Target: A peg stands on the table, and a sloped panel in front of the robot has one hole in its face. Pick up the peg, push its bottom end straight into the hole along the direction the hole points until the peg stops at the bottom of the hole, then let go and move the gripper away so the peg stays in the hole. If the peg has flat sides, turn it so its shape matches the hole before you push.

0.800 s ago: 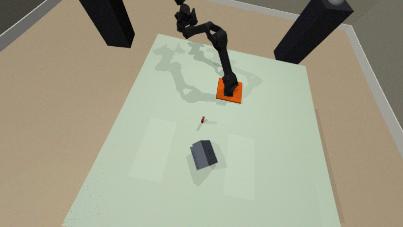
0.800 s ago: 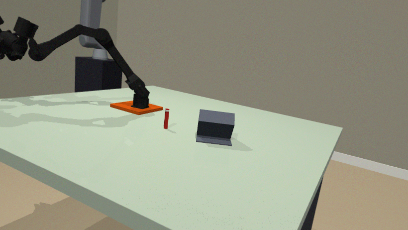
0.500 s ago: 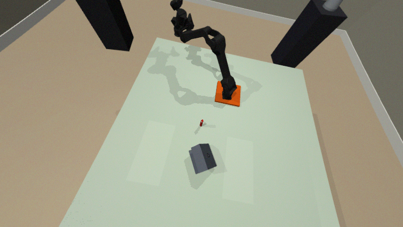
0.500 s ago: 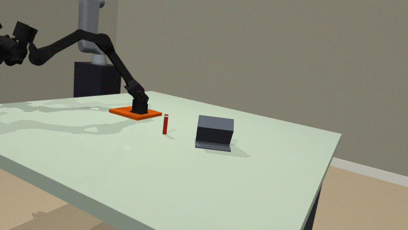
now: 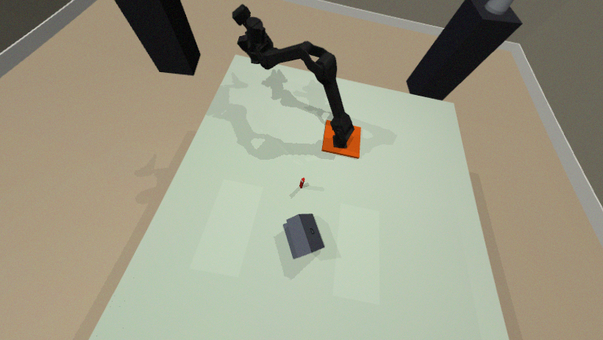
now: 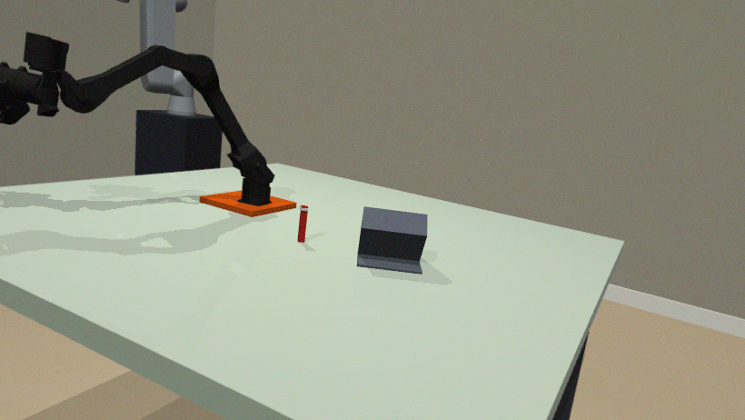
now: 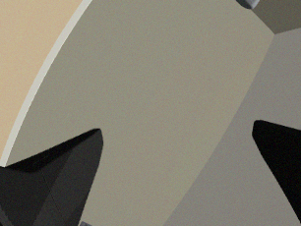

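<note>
Right now my gripper tip is 660 mm short of the red peg, 240 mm to the right of it and 210 mm above it. The rest, counted from my gripper tip: grey sloped panel: 860 mm ahead, 250 mm to the left, 220 mm below.
</note>
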